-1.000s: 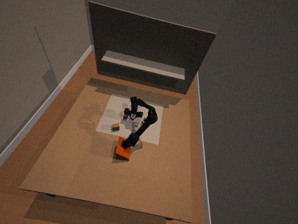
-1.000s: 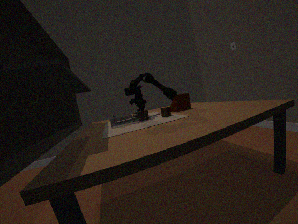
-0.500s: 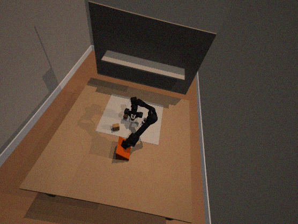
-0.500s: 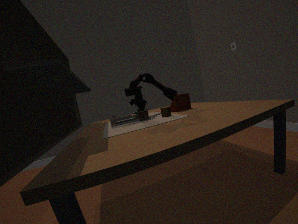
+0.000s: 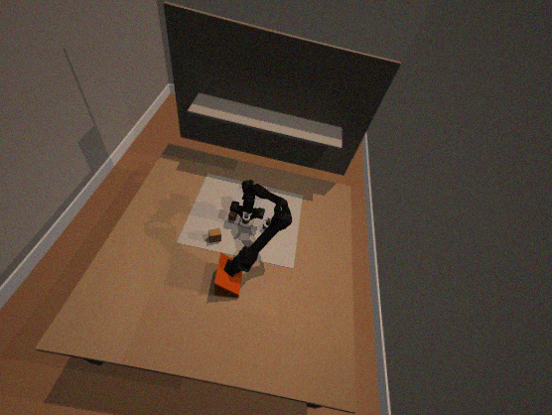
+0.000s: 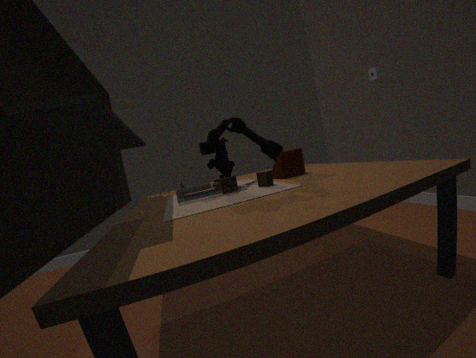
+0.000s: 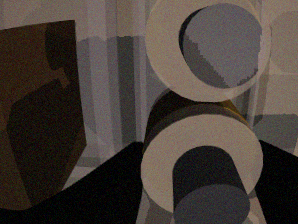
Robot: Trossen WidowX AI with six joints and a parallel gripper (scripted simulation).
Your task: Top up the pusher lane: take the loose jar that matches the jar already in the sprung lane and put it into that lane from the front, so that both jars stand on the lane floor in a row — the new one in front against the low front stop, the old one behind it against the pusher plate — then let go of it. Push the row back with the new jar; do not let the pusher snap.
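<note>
Now: gripper tip 5 cm short of the white mat, 5 cm above it and 1 cm to the right of it. From my gripper tip the other things lie so: wall panel 61 cm ahead, 35 cm above, 4 cm to the left; lane 15 cm ahead, 3 cm below, 2 cm to the right; pusher plate 16 cm ahead, 3 cm to the right.
</note>
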